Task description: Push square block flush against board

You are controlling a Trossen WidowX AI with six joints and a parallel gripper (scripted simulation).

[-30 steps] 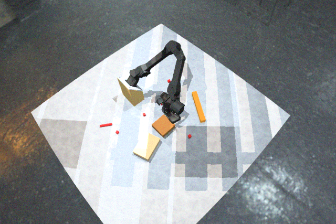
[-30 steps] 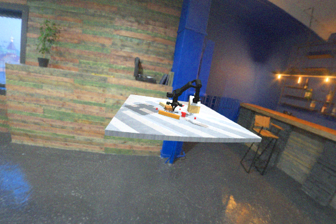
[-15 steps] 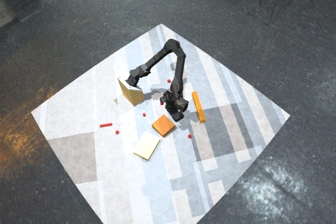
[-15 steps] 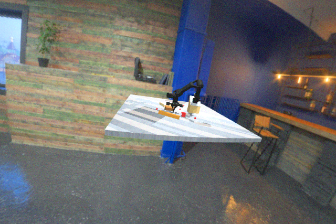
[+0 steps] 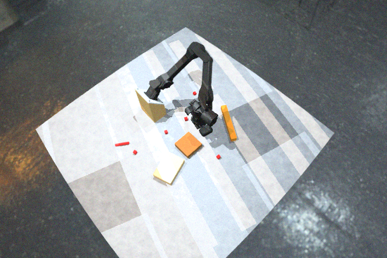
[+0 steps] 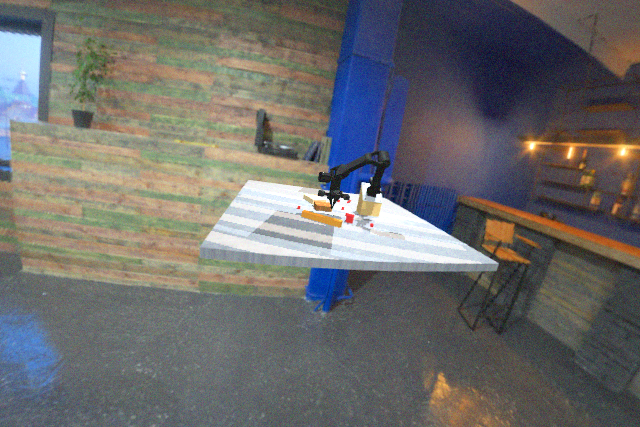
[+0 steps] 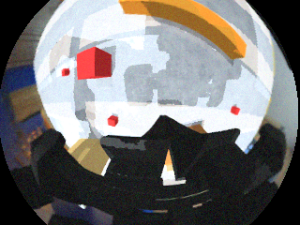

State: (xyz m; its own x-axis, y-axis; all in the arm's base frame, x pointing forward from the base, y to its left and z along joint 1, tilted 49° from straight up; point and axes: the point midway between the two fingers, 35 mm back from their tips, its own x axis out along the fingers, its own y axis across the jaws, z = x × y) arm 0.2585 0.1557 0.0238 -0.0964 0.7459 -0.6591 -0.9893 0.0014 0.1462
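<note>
The square block lies 10 cm to the right of my gripper tip, 4 cm ahead of it and 2 cm below it. Round my gripper tip: tan flat block: 26 cm to the right, 9 cm ahead, 2 cm below; then board: 16 cm to the left, 7 cm ahead, 2 cm below; then red cube: 10 cm to the left, 9 cm behind, 1 cm below.
</note>
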